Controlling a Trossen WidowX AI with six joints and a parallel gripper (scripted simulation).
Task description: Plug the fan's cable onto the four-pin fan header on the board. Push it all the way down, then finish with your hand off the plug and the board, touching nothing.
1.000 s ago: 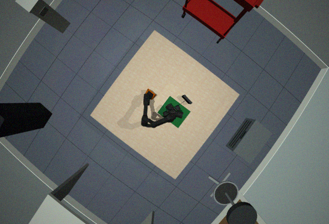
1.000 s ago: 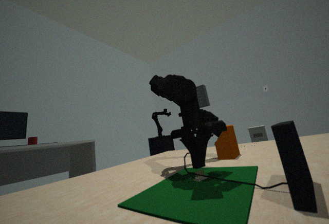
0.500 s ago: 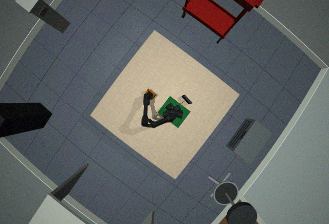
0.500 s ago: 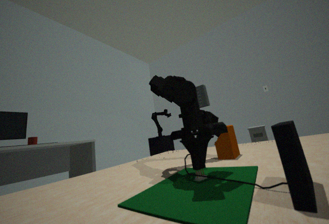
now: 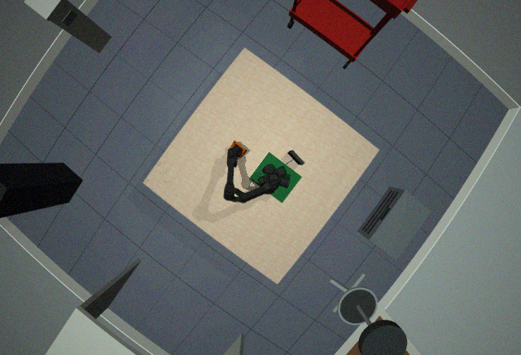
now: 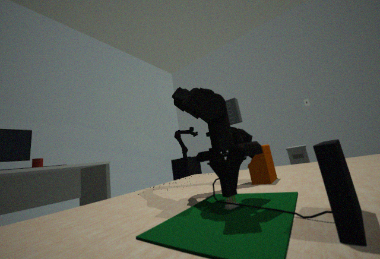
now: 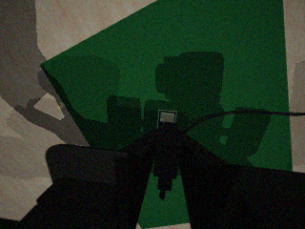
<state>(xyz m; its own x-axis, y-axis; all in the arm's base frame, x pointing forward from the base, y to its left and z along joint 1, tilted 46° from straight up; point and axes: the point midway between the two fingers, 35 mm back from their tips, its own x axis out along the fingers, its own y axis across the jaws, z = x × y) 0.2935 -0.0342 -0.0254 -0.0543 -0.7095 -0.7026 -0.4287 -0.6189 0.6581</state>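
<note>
Now: the black fan plug 1 cm ahead of my gripper tip and 1 cm above it. Also, from my gripper tip: black fan: 6 cm ahead, 20 cm to the left, 2 cm above; green board: 4 cm ahead, 1 cm to the left, 6 cm below; four-pin fan header: 1 cm ahead, 4 cm below.
</note>
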